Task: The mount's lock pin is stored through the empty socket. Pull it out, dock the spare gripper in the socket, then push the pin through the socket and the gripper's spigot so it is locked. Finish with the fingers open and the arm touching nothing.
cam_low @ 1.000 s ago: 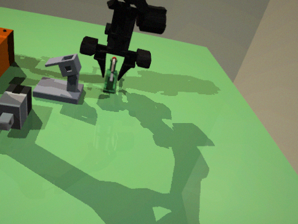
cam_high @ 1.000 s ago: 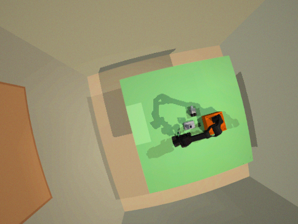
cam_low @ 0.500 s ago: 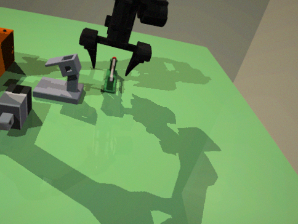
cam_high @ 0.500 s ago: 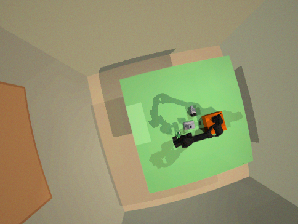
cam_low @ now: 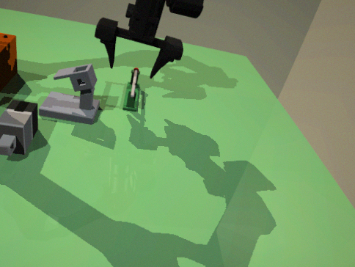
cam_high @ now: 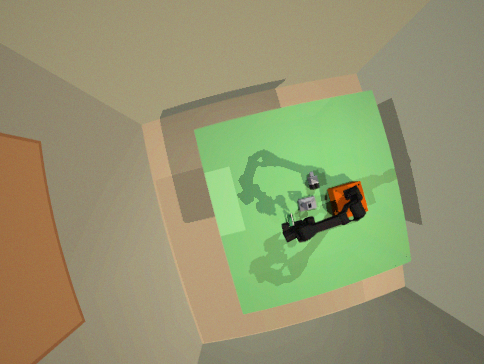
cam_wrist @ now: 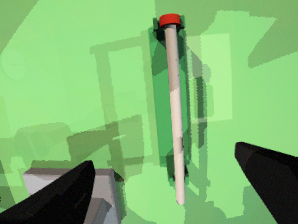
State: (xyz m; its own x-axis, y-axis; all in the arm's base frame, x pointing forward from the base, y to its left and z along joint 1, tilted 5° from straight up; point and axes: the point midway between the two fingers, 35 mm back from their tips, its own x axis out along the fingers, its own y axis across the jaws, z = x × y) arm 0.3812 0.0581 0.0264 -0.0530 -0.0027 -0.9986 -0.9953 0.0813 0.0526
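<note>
Now: gripper tip 50 mm above the green rest, 20 mm to the right of it and 10 mm short of it. Also, from my gripper tip: grey mount (110 mm behind, 70 mm to the right, 20 mm below); spare gripper (210 mm to the right, 200 mm behind, 50 mm below).
</note>
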